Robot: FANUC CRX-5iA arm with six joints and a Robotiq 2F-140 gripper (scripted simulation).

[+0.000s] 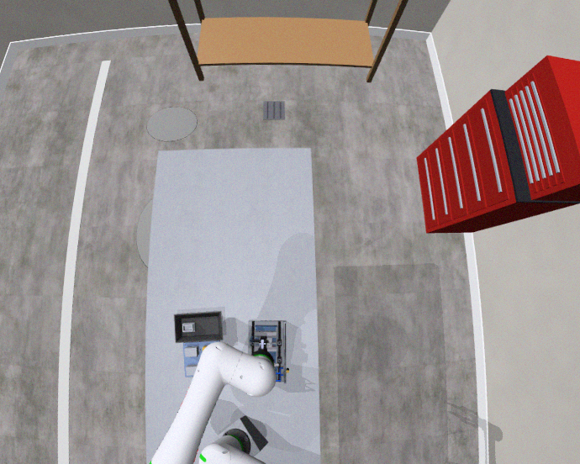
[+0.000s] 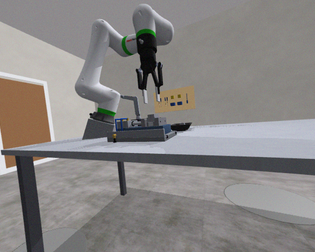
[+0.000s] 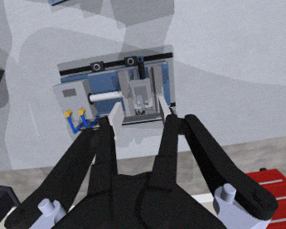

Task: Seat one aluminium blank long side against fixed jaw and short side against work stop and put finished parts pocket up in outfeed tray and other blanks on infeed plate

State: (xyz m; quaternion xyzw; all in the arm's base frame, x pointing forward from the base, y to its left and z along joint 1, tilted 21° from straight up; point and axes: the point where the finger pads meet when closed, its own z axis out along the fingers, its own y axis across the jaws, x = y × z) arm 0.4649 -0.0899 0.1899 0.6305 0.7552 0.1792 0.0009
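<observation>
My gripper is now 110 mm above the black work stop rod and 50 mm to the right of it. Round my hand: blue infeed plate 290 mm to the left, 200 mm below, 170 mm behind; then hose-end block 150 mm behind, 130 mm below, 30 mm to the right; then brass blank 260 mm to the left, 180 mm below, 120 mm behind.
</observation>
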